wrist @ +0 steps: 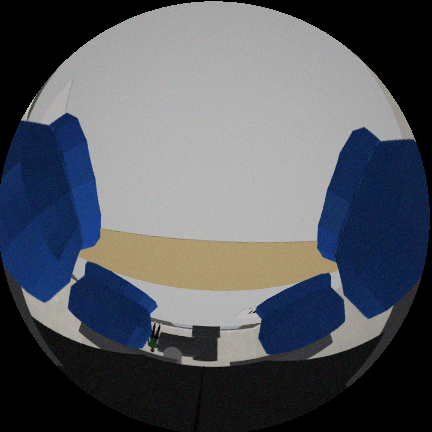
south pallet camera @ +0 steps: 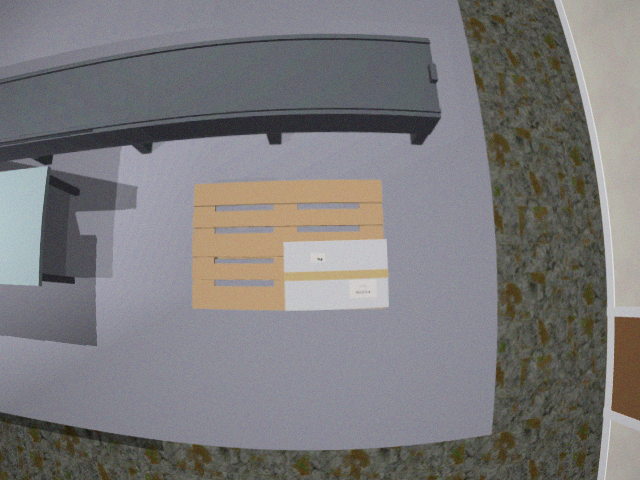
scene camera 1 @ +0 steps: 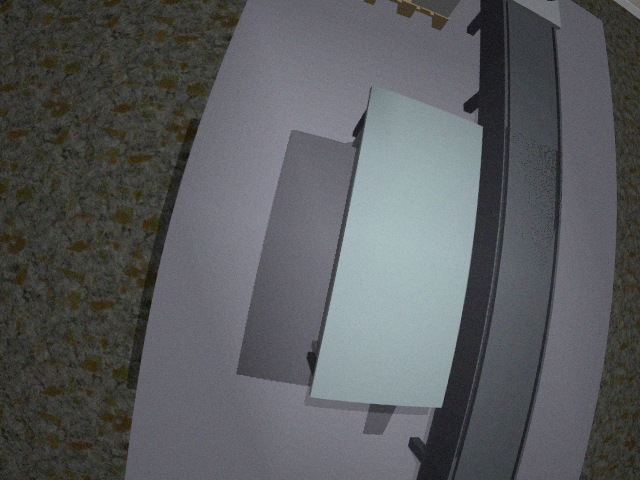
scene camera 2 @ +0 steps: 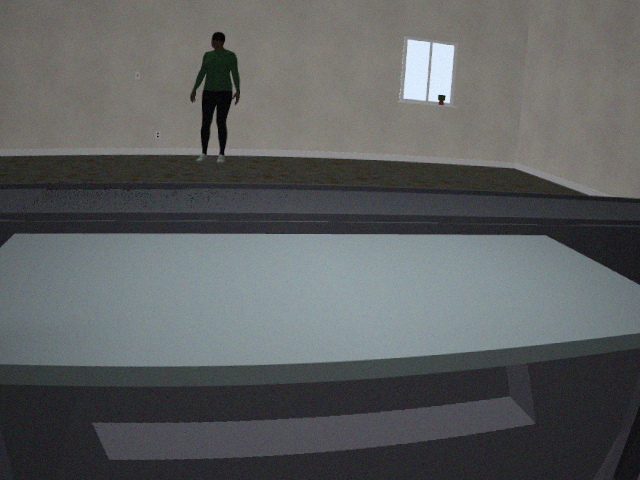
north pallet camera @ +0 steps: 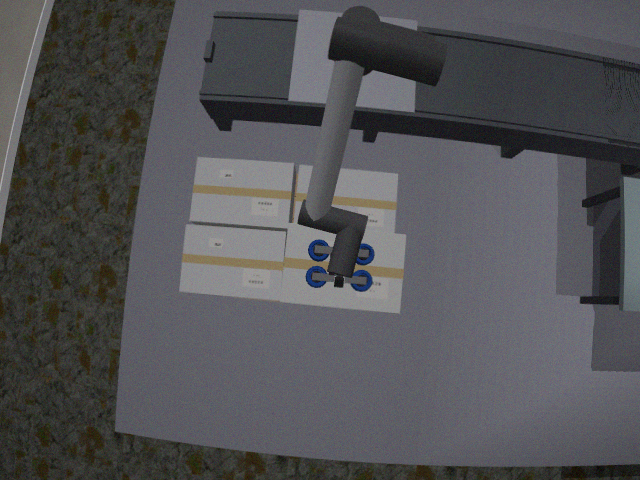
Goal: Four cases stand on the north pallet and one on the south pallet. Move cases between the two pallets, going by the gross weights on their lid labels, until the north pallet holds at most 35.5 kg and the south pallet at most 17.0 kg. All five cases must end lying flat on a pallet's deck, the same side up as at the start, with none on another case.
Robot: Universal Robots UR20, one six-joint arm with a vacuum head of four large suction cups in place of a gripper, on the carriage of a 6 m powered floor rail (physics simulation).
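Frame: origin at the arm's base, x ahead, y left, z up, level; metres.
Seen in the pictures: hand at its tool point: (wrist: 207,253).
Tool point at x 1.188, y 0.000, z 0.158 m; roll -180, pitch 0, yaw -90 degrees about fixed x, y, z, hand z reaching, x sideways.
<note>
Pixels of each thing's top centre, then the offset from my tool point to it. "spot": a spot on its surface instead. Level surfaces: height alone.
- white case at its top centre: (wrist: 169,268) (north pallet camera: 344,268) 0.009 m ahead, 0.021 m left, 0.022 m up
- north pallet at a spot on its surface: (scene camera 1: 404,10) spot: 0.173 m back, 0.321 m left, 0.670 m down
- pale table at its surface level: 0.197 m down
My suction gripper (north pallet camera: 339,265) (wrist: 210,225) is shut on a white case (north pallet camera: 387,248) (wrist: 215,125) with a tan tape strip. This case looks larger than its neighbours in the north pallet camera, so it is raised above the front right of the north pallet (scene camera 1: 404,10). Three cases lie there: back left (north pallet camera: 240,175), front left (north pallet camera: 232,242) and back right (north pallet camera: 382,186), the last partly hidden by the arm and held case. One case (south pallet camera: 302,291) lies flat at the front right of the south pallet (south pallet camera: 237,193). The lid labels are too small to read.
A pale table (scene camera 1: 408,248) (scene camera 2: 258,299) (north pallet camera: 630,248) (south pallet camera: 20,227) stands between the pallets. The floor rail (scene camera 1: 527,206) (north pallet camera: 491,77) (south pallet camera: 310,72) runs behind them, with the white carriage (north pallet camera: 310,67) at its north end. A person (scene camera 2: 218,72) stands beyond the rail.
</note>
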